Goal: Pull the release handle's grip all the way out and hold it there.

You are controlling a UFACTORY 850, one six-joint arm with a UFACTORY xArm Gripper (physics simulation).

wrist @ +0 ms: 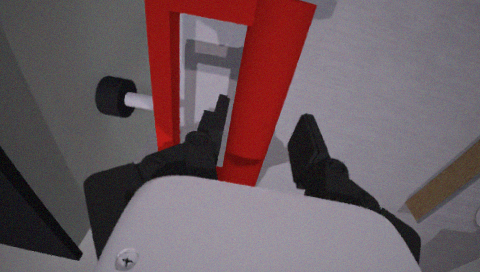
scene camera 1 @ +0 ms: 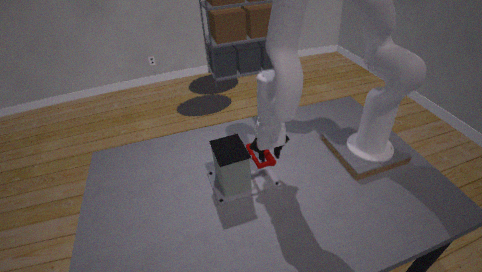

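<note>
The release handle is a red rectangular frame on a short white rod (wrist: pixel 139 101) that comes out of a black collar (wrist: pixel 115 96) on the grey-green box (scene camera 1: pixel 233 179) (wrist: pixel 45 65). Its thick outer bar, the grip (wrist: pixel 272 65), is on the side away from the box. My gripper (scene camera 1: pixel 270 157) (wrist: pixel 260 121) is open and straddles the grip. In the wrist view, the left finger is at the frame's opening, close to the grip, and the right finger is outside it with a gap. How deep the fingertips reach is hard to tell.
The box has a black top (scene camera 1: pixel 230 149) and stands on a pale base plate with dark screws, on the grey table (scene camera 1: pixel 150 210). My arm's base stands on a wood-edged board (scene camera 1: pixel 382 170) (wrist: pixel 445 185) at the right. A shelf rack (scene camera 1: pixel 205 40) with boxes stands behind the table.
</note>
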